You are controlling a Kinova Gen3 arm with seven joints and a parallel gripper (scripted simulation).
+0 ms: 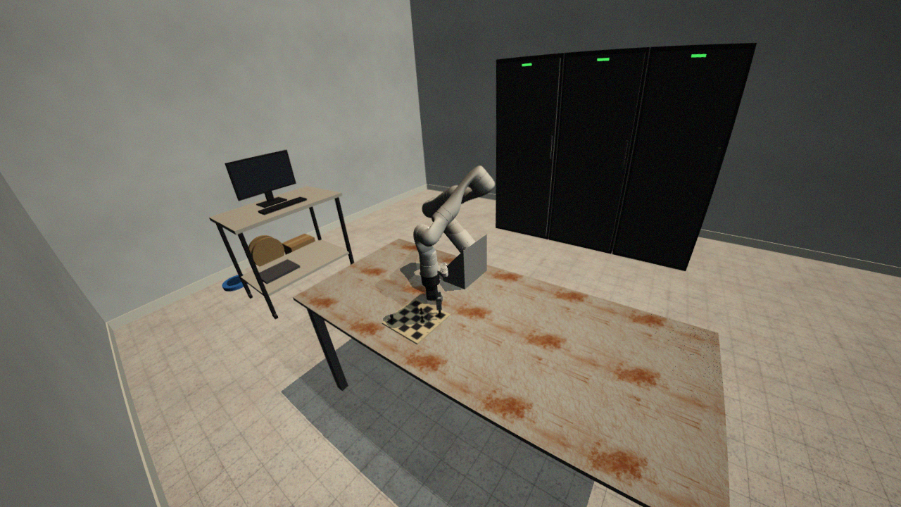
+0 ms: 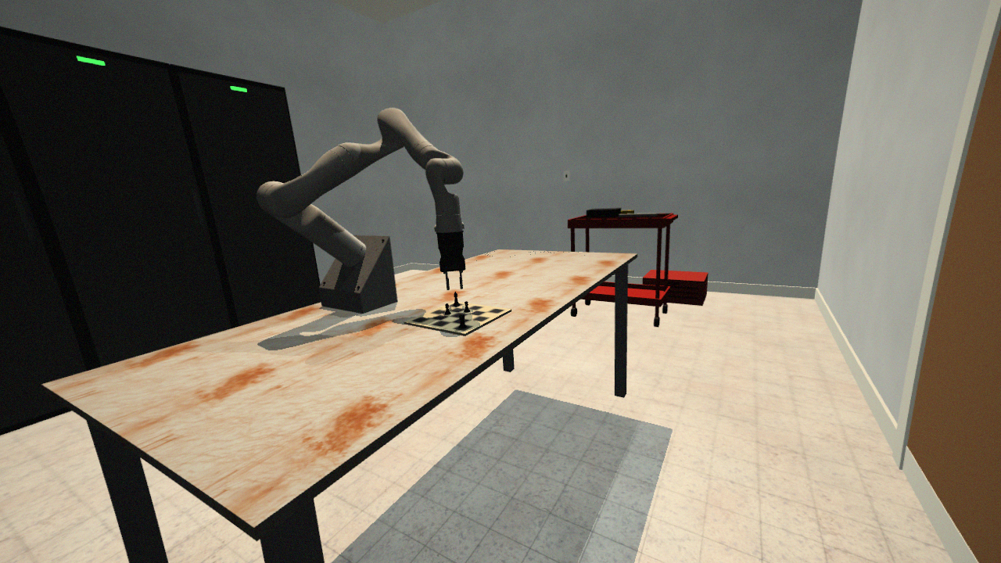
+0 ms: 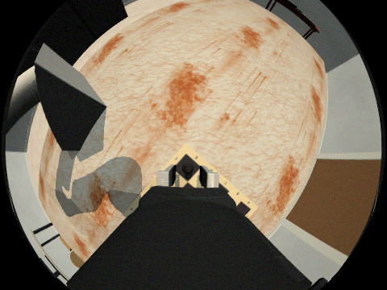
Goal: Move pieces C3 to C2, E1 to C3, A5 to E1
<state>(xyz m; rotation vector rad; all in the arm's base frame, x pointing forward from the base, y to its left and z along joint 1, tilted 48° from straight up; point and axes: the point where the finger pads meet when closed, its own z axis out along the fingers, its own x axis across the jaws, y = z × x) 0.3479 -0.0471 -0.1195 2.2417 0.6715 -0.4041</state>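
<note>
My hand is 70 mm short of the chessboard, 80 mm to the left of it and 70 mm above it. From my hand the other things lie so: black piece: 140 mm ahead, 160 mm to the right, 50 mm below.
</note>
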